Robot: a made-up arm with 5 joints.
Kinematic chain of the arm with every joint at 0, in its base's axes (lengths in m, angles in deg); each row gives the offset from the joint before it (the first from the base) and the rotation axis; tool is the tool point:
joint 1: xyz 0 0 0.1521 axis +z
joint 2: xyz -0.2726 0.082 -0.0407 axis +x
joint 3: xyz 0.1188 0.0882 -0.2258 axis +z
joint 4: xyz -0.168 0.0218 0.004 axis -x
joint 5: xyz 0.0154 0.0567 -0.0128 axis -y
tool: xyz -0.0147 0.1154 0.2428
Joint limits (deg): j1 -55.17..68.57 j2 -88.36..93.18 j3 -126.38..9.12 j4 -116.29..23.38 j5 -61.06..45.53
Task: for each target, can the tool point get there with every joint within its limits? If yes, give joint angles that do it. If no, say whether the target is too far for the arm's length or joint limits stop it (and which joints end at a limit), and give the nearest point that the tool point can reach.
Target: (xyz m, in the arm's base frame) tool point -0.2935 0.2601 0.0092
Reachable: yes | joints -26.45 72.45 -6.40 -90.07 8.59
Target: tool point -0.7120 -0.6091 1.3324
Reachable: no: too far | nearest point -0.3329 -0.2638 0.5596 | short by 0.927 m
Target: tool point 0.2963 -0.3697 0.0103
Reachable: no: joint limits stop it (at a limit: joint 1, joint 3, joint 4) | nearest point 0.0620 -0.3083 0.0596 | short by 0.247 m
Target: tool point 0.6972 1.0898 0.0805
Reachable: no: too far | nearest point 0.3125 0.5718 0.0975 | short by 0.645 m
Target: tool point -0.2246 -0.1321 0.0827
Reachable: yes | joints 45.99 48.29 -20.85 -77.86 -28.68
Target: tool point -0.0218 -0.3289 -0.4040
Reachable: no: joint limits stop it (at a limit: joint 1, joint 2, joint 4, joint 5) | nearest point -0.0541 -0.3012 -0.3661 | short by 0.057 m
